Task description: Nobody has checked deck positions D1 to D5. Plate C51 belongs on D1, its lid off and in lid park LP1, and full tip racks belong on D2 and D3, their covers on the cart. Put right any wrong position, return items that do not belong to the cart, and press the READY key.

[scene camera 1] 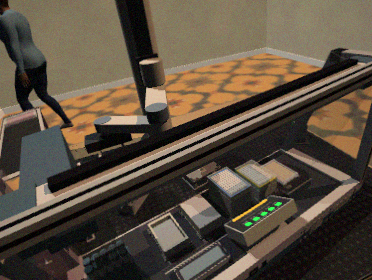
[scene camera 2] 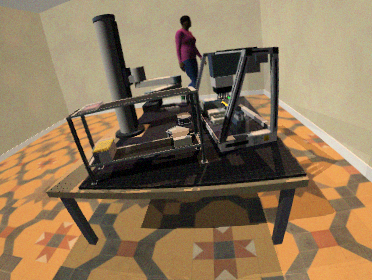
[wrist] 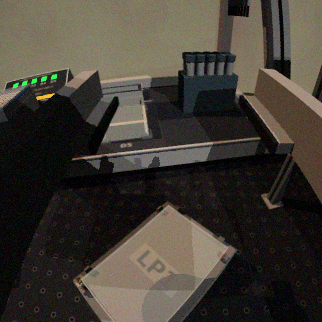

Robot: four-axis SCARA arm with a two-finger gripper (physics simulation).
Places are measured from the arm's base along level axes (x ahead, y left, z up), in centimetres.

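Where they show: gripper, fingertip midpoint: (scene camera 2: 180,105) (wrist: 178,83); arm's base at its link origin: (scene camera 2: 130,132).
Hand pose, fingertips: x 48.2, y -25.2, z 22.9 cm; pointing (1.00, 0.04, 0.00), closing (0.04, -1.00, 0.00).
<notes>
Each offset is from my fingertips to the centre of the thing. "spot": to the spot under its first point.
My gripper (wrist: 178,83) is shut with nothing between its fingers, which stand some way apart even so. It hangs outside the deck, above a pale lid park @[spot: dx -0.9, dy +0.2, dz -15.8 cm] (wrist: 172,240) marked LP, its number unclear. On the deck, a blue-rimmed tip rack (scene camera 1: 229,182) stands beside a yellow-rimmed rack (scene camera 1: 256,173). A pale plate (scene camera 1: 281,171) lies at the far end; its label and lid state cannot be read. A pale tray @[dx +24.6, dy +10.7, dz -14.9 cm] (wrist: 130,117) lies by the D5 mark. The cart @[spot: dx -42.8, dy -44.7, dz +1.9 cm] (scene camera 2: 73,142) carries a yellow-topped box @[dx -35.6, dy -34.7, dz -5.8 cm] (scene camera 2: 103,146) and a white box @[dx +2.2, dy -25.2, dz -9.5 cm] (scene camera 2: 183,140). The READY key cannot be made out.
A lit status box (scene camera 1: 262,220) with green lights stands along the deck's edge. A blue tube rack @[spot: dx +30.0, dy -6.5, dz -12.1 cm] (wrist: 207,92) stands near the right deck wall. The enclosure's dark rail @[spot: dx +40.7, dy +20.3, dz +29.3 cm] (scene camera 1: 200,122) crosses above the deck. A small post @[spot: dx +8.3, dy -15.4, dz -16.6 cm] (wrist: 280,182) rises at the wrist view's right.
</notes>
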